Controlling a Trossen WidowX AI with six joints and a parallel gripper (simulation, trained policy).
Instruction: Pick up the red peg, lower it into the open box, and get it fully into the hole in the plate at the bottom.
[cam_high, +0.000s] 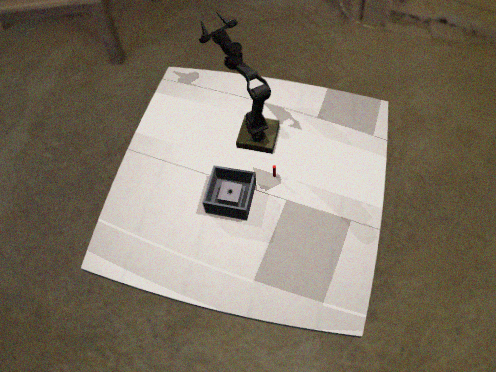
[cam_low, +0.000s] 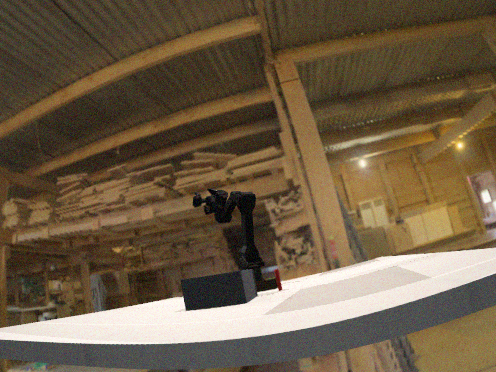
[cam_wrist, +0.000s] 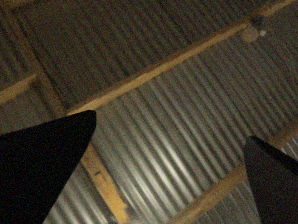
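Right now the red peg is 540 mm below my gripper tip, 410 mm ahead of it and 390 mm to the left of it. Also, from my gripper tip: pale plate (570 mm ahead, 540 mm below, 230 mm to the left); dark box (570 mm ahead, 560 mm below, 230 mm to the left).
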